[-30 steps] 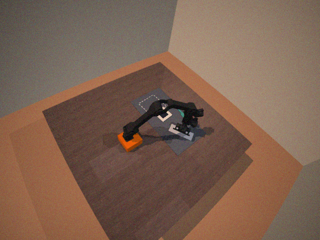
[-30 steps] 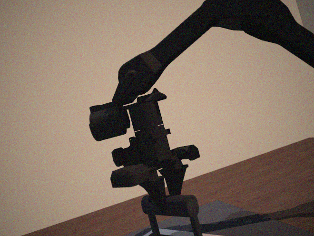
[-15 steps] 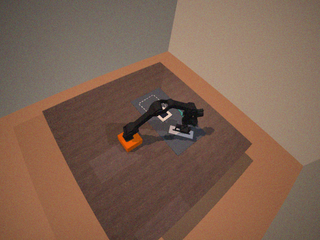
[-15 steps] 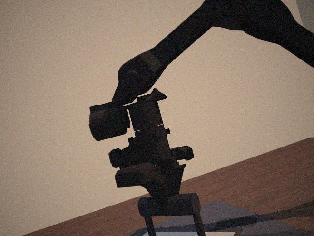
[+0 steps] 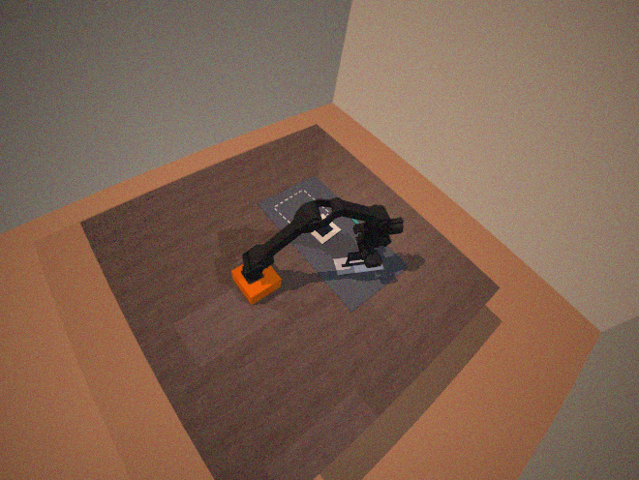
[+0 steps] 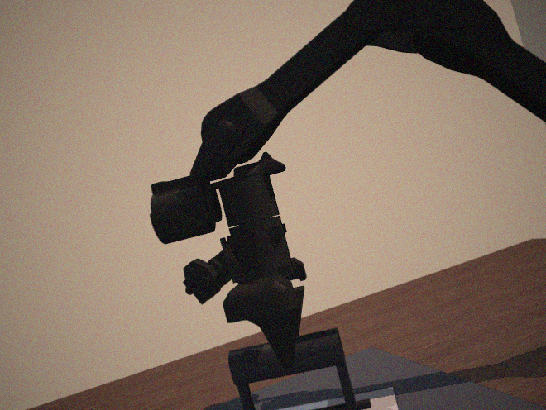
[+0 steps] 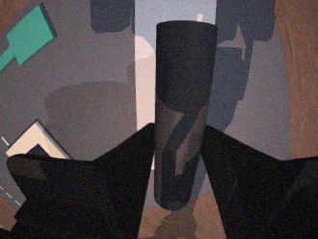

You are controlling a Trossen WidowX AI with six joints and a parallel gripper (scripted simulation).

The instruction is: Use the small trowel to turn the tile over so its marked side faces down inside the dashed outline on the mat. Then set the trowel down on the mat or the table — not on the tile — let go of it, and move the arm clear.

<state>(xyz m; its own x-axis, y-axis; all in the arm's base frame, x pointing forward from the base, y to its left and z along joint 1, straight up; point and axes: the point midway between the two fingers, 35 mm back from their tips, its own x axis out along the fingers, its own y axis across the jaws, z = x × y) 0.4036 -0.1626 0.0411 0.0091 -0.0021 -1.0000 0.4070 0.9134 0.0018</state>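
Now: gripper tip 2 cm short of the trowel, 1 cm to the left of it and 3 cm above it. Also, from my gripper tip: slim teal tool 14 cm ahead, 17 cm to the left, 6 cm below; then grey mat 18 cm to the left, 8 cm below; then cream tile 2 cm behind, 22 cm to the left, 6 cm below.
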